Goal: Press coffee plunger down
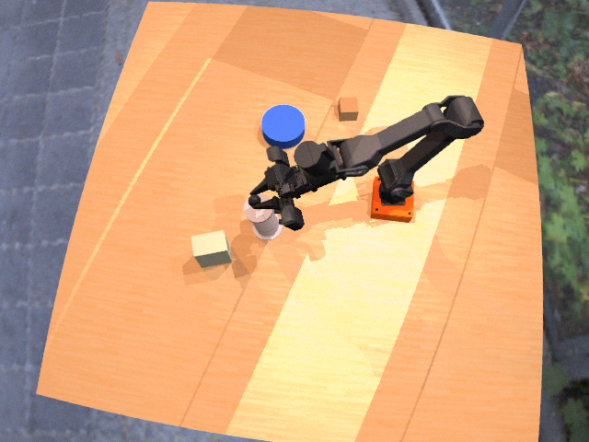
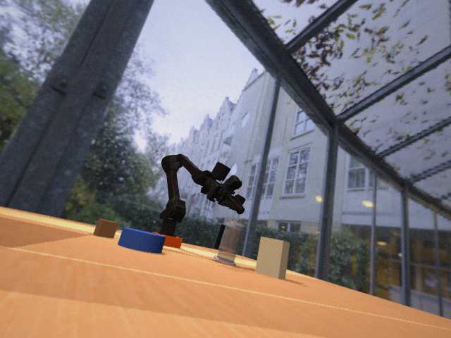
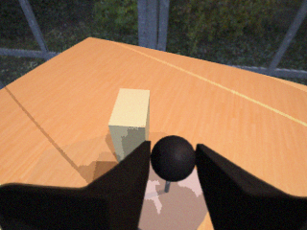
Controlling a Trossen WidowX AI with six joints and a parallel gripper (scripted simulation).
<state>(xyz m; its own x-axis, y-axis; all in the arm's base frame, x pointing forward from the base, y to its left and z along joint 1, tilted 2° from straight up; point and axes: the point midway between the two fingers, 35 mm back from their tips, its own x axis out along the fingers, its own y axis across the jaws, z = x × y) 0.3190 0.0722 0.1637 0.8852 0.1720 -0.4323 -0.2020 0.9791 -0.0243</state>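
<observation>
Now: gripper tip 3 cm past the coffee press and 9 cm above it. The rest, counted from my gripper tip: white block: 11 cm ahead, 7 cm to the left, 13 cm below; blue disc: 7 cm behind, 29 cm to the right, 16 cm below.
</observation>
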